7 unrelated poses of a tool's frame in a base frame.
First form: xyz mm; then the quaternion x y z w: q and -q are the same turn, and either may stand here.
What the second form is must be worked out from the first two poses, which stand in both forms.
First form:
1: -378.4 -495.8 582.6 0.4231 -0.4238 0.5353 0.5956
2: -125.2 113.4 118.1 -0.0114 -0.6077 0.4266 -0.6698
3: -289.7 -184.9 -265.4 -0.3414 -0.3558 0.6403 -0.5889
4: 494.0 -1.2 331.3 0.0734 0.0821 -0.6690 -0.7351
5: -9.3 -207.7 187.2 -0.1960 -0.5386 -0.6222 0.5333
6: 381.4 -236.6 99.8 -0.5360 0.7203 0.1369 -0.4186
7: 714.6 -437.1 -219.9 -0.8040 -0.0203 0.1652 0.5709
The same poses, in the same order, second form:
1:
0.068 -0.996 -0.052 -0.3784
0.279 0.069 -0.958 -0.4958
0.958 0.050 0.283 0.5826
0 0 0 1

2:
-0.103 0.585 0.804 -0.1252
-0.558 0.636 -0.534 0.1134
-0.824 -0.503 0.261 0.1181
0 0 0 1

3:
-0.073 0.997 -0.018 -0.2897
-0.511 -0.053 -0.858 -0.1849
-0.856 -0.054 0.514 -0.2654
0 0 0 1

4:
0.091 -0.971 -0.219 0.4940
0.996 0.094 -0.002 -0.0012
0.022 -0.218 0.976 0.3313
0 0 0 1

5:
-0.354 0.875 -0.331 -0.0093
-0.452 0.149 0.879 -0.2077
0.818 0.461 0.343 0.1872
0 0 0 1

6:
-0.075 -0.657 -0.750 0.3814
-0.887 0.388 -0.251 -0.2366
0.456 0.646 -0.612 0.0998
0 0 0 1

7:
0.945 -0.156 -0.289 0.7146
0.221 -0.347 0.911 -0.4371
-0.242 -0.925 -0.294 -0.2199
0 0 0 1

